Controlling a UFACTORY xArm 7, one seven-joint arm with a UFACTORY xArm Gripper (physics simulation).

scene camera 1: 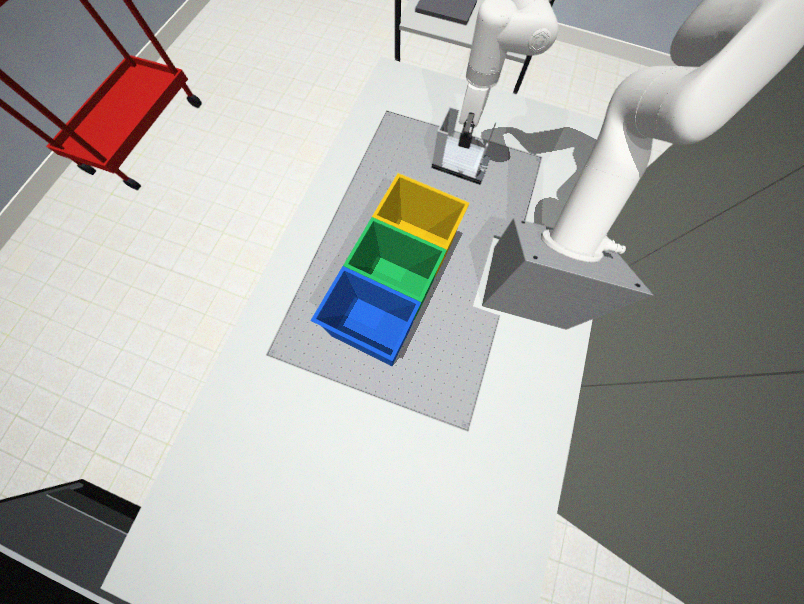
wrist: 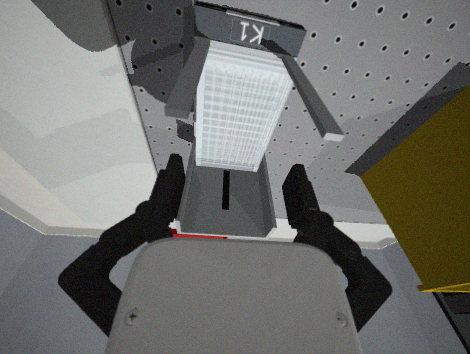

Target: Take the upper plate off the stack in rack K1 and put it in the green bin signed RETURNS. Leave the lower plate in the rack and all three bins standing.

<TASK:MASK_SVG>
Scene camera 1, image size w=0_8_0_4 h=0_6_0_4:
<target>my gripper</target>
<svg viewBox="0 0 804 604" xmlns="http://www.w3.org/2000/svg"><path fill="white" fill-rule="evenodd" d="M499 80L490 86L479 86L472 83L466 75L468 85L459 119L459 124L463 125L458 143L459 147L470 148L473 130L480 121L490 89Z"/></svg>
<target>yellow bin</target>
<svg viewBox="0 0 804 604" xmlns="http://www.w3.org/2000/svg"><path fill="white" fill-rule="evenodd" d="M398 173L372 217L446 249L447 251L437 269L436 277L469 203Z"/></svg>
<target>green bin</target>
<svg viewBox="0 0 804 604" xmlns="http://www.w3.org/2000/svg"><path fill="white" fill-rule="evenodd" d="M371 217L343 266L421 302L415 314L415 320L447 250Z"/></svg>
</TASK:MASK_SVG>
